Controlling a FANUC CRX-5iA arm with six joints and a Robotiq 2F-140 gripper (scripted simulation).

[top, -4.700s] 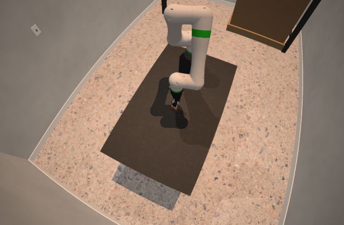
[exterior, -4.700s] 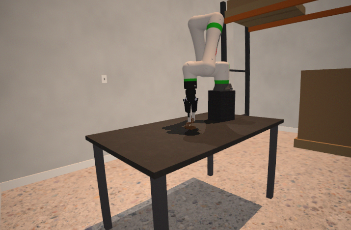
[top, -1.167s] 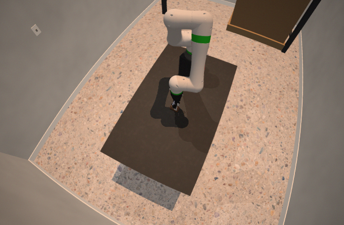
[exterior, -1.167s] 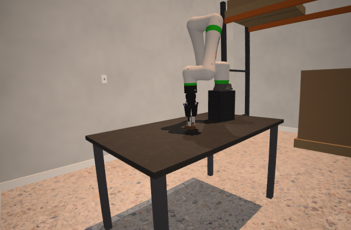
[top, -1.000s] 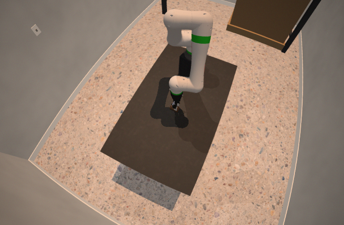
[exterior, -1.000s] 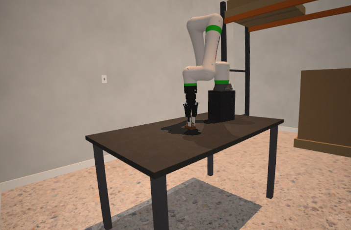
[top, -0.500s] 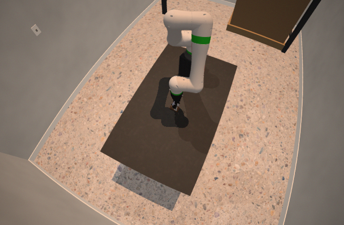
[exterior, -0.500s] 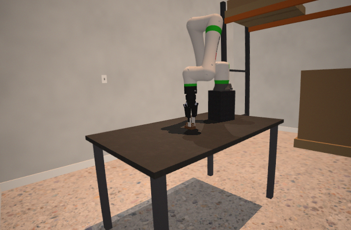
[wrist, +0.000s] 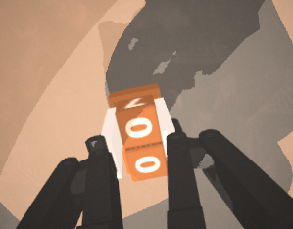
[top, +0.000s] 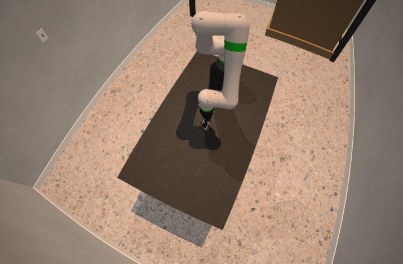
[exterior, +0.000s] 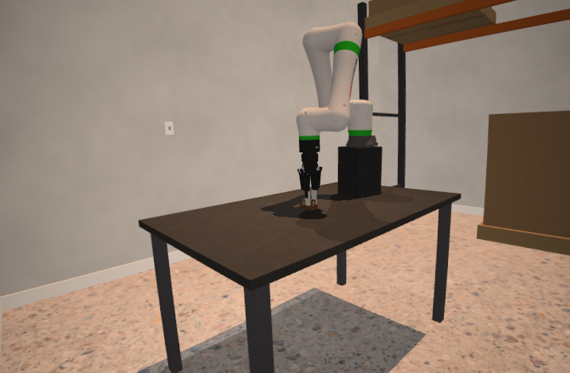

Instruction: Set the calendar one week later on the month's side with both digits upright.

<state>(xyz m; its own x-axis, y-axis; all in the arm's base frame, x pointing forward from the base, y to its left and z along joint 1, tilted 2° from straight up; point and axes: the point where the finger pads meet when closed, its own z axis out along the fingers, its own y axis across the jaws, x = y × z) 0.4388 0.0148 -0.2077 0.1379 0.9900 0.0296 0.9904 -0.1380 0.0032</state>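
The brown tray is 2 cm to the right of my hand and 4 cm below it.
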